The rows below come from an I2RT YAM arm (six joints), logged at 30 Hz.
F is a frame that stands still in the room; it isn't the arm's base.
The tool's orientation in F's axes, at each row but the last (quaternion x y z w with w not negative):
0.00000 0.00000 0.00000 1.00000
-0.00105 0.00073 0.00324 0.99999
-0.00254 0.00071 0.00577 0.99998
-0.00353 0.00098 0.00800 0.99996
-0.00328 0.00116 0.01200 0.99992
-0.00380 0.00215 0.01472 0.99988
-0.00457 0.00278 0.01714 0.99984
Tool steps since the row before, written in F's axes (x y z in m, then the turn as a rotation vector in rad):
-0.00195 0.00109 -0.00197 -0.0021 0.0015 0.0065
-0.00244 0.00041 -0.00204 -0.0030 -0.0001 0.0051
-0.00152 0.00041 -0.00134 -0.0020 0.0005 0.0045
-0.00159 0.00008 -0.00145 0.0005 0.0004 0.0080
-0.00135 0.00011 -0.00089 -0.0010 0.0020 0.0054
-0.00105 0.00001 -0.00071 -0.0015 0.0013 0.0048
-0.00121 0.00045 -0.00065 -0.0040 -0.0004 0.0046
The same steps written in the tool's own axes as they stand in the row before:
-0.00195 0.00109 -0.00197 -0.0021 0.0015 0.0065
-0.00243 0.00043 -0.00204 -0.0030 -0.0001 0.0051
-0.00151 0.00043 -0.00134 -0.0020 0.0005 0.0045
-0.00159 0.00012 -0.00145 0.0005 0.0003 0.0080
-0.00134 0.00015 -0.00089 -0.0010 0.0020 0.0054
-0.00105 0.00005 -0.00071 -0.0015 0.0013 0.0048
-0.00119 0.00050 -0.00065 -0.0040 -0.0003 0.0046

